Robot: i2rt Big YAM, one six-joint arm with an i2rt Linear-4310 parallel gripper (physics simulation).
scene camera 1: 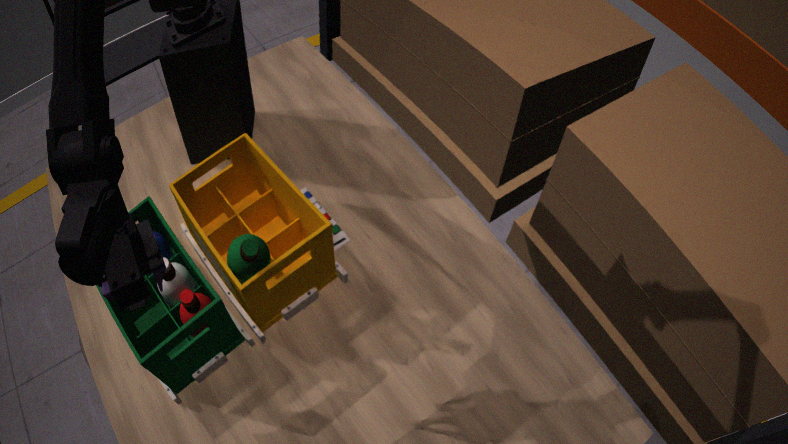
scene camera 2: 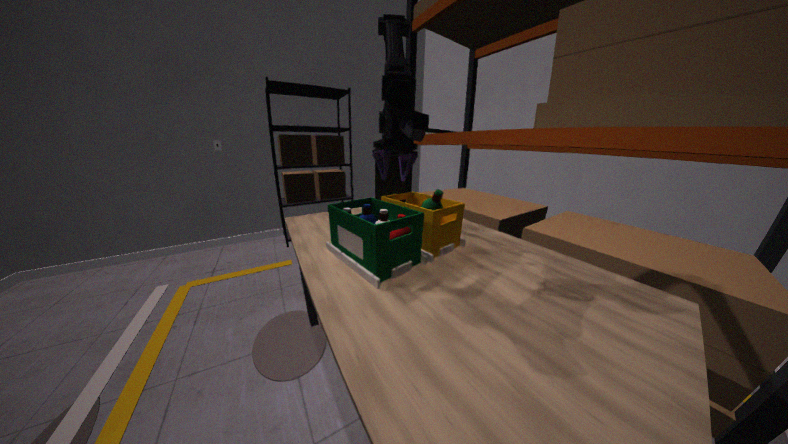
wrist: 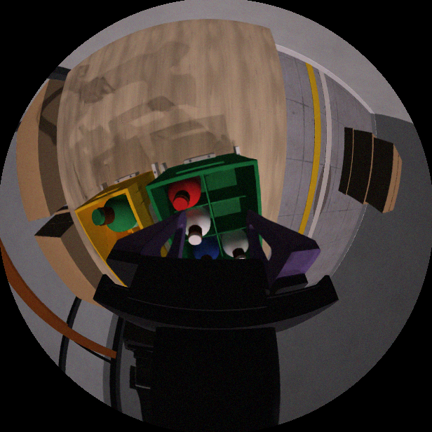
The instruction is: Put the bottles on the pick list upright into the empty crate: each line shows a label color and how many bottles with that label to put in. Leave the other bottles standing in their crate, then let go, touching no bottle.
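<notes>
My gripper is open and empty, above the green crate. In that crate stand a red bottle, a white bottle, a blue bottle and a second white bottle, which the arm hides in scene camera 1. A green bottle stands in a corner compartment of the yellow crate.
The pick list lies beside the yellow crate, partly hidden; blue, red and green marks show. Pale holders edge both crates on the wooden table. Large cardboard boxes stand beyond the table's side.
</notes>
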